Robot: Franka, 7 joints.
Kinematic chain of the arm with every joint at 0, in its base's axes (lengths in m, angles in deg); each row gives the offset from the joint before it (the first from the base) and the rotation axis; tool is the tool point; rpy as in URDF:
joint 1: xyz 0 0 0.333 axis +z
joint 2: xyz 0 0 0 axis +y
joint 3: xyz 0 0 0.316 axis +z
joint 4: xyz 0.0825 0 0 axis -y
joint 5: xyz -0.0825 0 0.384 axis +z
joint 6: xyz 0 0 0 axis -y
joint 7: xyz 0.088 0 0 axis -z
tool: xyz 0 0 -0.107 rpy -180 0 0
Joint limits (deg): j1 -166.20..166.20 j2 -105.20..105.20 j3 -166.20..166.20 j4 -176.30..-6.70 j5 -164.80..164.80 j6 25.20..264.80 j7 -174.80..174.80
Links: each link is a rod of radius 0.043 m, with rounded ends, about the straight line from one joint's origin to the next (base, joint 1, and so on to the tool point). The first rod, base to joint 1, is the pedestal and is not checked.
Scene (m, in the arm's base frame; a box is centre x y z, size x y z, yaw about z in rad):
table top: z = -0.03
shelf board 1: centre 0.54 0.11 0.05 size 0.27 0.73 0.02 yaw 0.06
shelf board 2: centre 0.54 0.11 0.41 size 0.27 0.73 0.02 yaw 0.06
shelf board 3: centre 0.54 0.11 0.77 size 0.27 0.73 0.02 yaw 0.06
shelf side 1: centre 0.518 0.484 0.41 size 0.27 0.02 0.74 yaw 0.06
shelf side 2: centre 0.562 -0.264 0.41 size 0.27 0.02 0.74 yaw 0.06
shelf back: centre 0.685 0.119 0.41 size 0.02 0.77 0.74 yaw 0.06
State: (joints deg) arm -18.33 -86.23 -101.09 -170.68 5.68 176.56 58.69
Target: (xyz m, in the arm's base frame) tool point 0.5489 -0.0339 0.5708
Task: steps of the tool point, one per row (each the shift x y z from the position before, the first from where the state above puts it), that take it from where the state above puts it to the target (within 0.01 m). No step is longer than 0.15 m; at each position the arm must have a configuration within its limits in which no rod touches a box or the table.
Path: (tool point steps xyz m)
1: 0.0545 -0.0050 0.0710
2: 0.0677 0.0248 0.0736
3: 0.0676 0.0605 0.0695
4: 0.0515 0.0950 0.0594
5: 0.0201 0.1208 0.0441
6: 0.0644 -0.0115 0.0055
7: 0.0657 -0.0029 -0.0007
8: 0.0633 0.0079 -0.0029
9: 0.0588 0.0216 -0.0019

